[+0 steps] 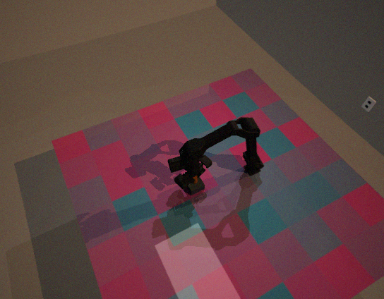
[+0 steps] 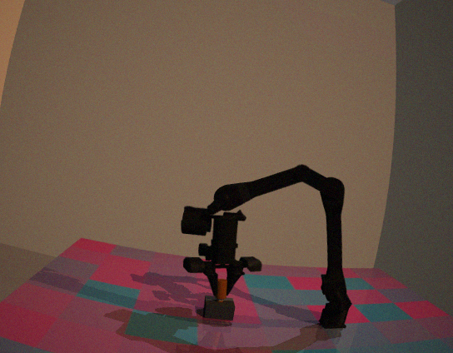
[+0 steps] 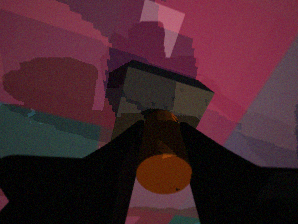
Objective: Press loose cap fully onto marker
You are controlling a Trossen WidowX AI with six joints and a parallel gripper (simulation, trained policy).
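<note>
The orange cap lies 2 cm above my gripper tip. Also, from my gripper tip: dark grey holder block: 4 cm below.
</note>
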